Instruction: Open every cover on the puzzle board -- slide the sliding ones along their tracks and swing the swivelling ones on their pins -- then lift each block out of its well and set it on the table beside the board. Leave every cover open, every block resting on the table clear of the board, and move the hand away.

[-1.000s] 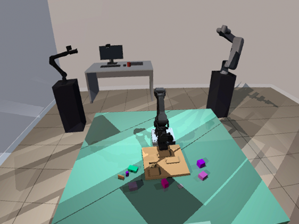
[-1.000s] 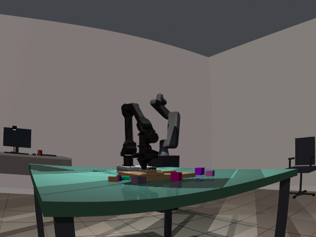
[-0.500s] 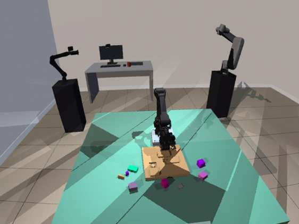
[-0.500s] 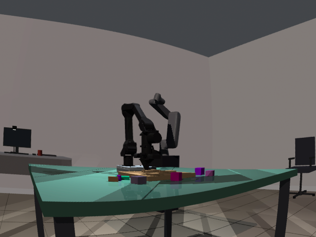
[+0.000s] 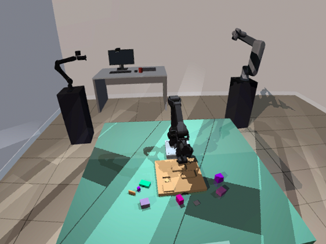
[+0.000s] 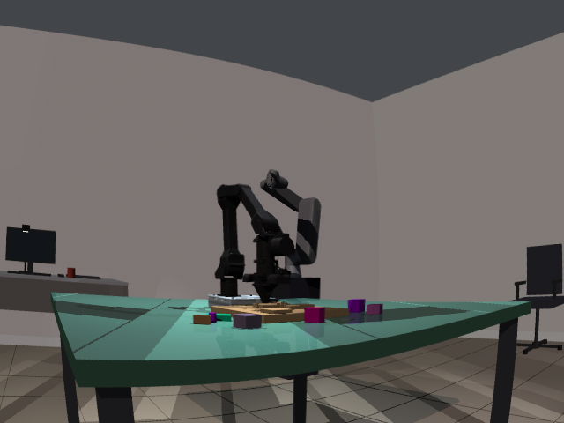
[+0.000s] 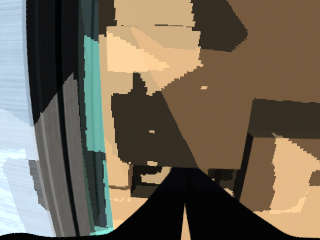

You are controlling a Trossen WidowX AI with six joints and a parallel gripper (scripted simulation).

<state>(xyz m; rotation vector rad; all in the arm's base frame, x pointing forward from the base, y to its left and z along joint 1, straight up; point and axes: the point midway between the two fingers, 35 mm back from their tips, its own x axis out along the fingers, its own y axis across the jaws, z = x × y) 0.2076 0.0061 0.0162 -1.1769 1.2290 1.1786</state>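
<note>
The tan puzzle board lies 10 cm ahead of my gripper tip and 4 cm to the right of it. The rest, counted from my gripper tip: grey tile: 33 cm ahead, 2 cm to the left, 2 cm below; then magenta block: 30 cm ahead, 7 cm to the right; then green block: 14 cm ahead, 26 cm to the right, 2 cm below.
</note>
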